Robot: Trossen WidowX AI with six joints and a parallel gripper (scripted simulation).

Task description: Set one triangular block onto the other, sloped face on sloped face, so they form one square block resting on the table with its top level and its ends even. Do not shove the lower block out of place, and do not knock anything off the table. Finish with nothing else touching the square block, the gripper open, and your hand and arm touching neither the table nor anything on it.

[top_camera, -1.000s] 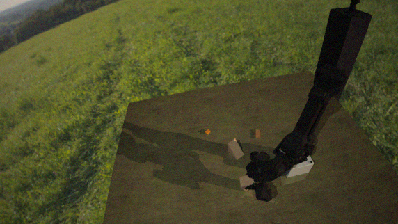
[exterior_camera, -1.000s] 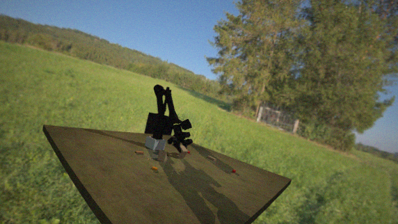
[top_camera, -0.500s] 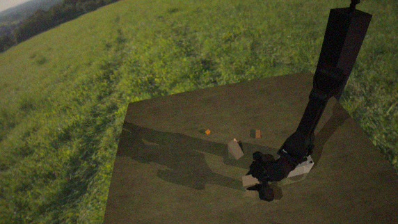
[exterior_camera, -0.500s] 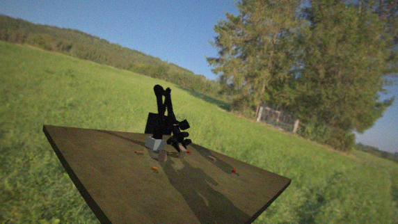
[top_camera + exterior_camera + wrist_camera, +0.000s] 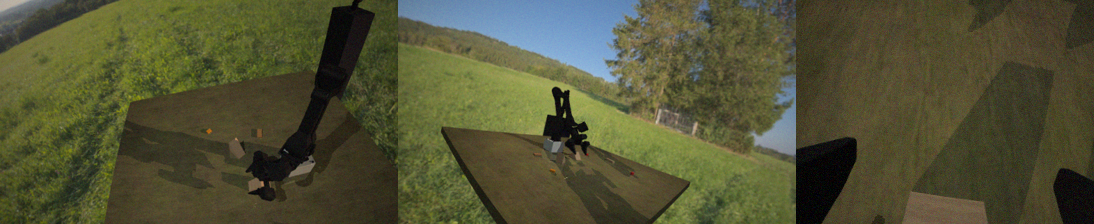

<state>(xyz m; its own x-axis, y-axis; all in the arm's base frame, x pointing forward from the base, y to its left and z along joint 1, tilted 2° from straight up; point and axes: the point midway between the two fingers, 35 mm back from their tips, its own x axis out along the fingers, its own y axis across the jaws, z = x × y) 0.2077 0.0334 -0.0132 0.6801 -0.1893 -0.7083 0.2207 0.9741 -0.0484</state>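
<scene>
The triangular block is 5 cm behind my gripper tip, 1 cm to the left of it and 2 cm below it. Round my gripper tip: orange piece 9 cm ahead, 34 cm to the right, 4 cm below.
</scene>
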